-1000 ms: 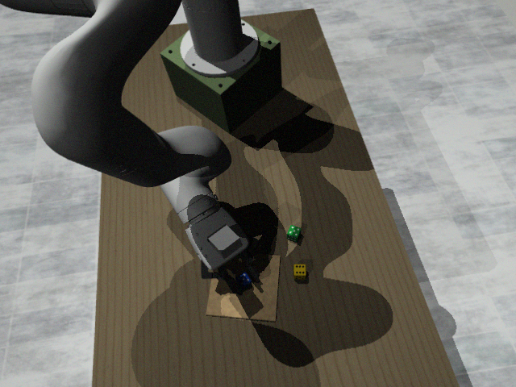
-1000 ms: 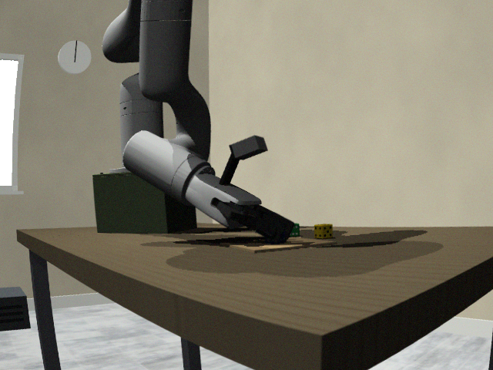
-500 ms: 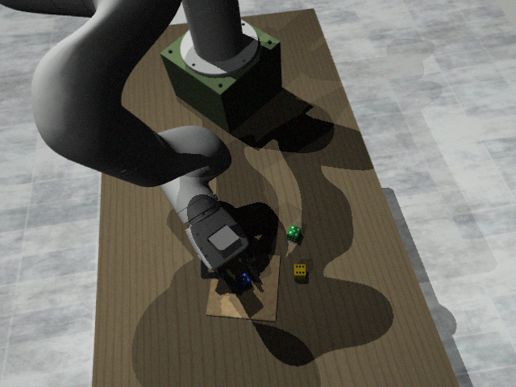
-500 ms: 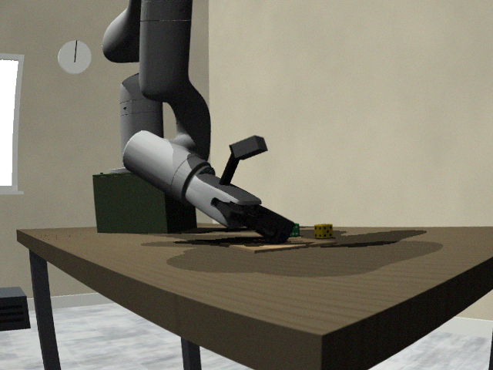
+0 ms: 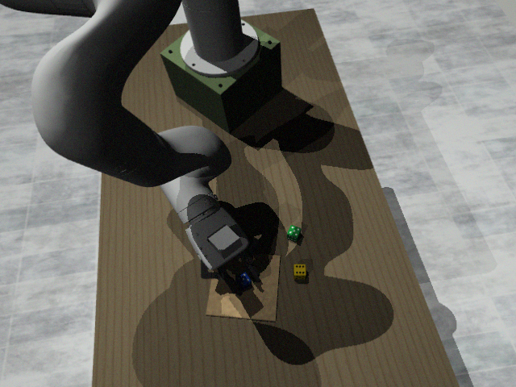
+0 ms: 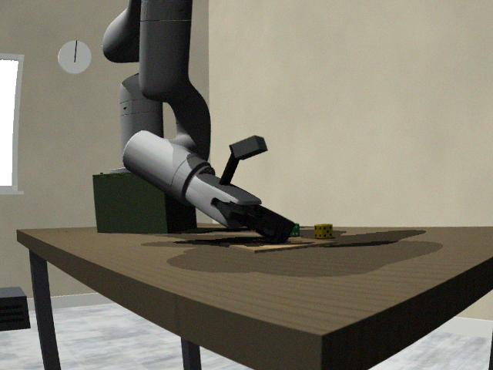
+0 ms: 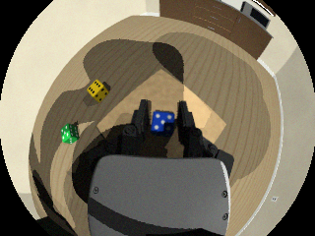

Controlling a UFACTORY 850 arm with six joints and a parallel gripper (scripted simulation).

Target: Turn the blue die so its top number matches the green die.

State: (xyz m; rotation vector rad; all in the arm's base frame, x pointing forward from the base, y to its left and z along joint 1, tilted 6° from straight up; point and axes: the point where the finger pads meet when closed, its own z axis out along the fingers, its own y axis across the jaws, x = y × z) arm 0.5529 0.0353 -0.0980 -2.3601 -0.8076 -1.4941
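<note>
My gripper is now 1 cm above the blue die. Round my hand: tan mat (3 cm below); yellow die (12 cm to the left, 2 cm below, 2 cm behind); green die (11 cm to the left, 11 cm behind, 2 cm below).
</note>
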